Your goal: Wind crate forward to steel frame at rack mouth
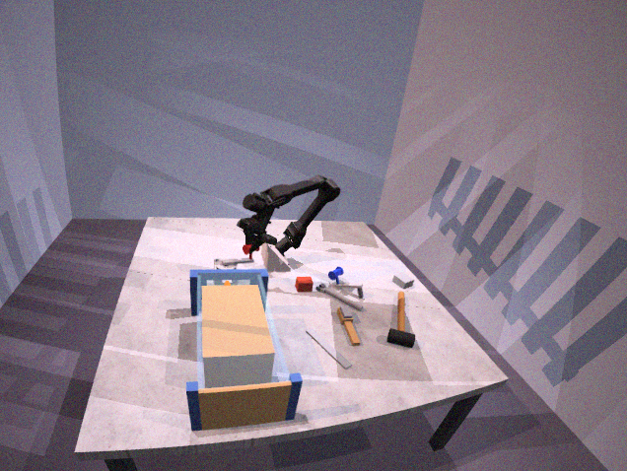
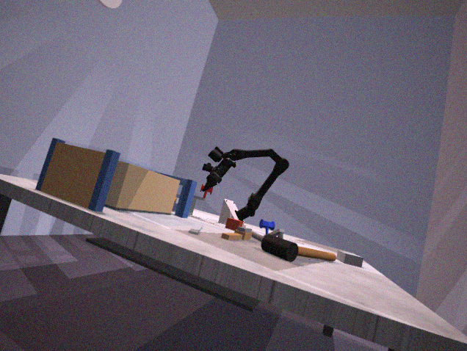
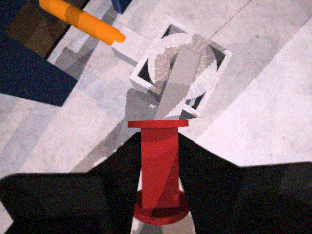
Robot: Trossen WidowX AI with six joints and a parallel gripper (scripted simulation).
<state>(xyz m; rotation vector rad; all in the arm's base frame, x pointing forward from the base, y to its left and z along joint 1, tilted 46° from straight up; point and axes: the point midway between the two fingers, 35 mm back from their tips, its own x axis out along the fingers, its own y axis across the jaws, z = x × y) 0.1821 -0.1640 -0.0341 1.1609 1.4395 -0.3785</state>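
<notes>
Now: gripper tip 100 mm above the pale winch body and 90 mm to the left of it. Also, from my gripper tip: red winch handle grip: 10 mm to the left, 10 mm behind; then winch handle: 30 mm below, 20 mm to the right; then clear-panelled cubby: 420 mm ahead, 50 mm to the right, 20 mm below.
</notes>
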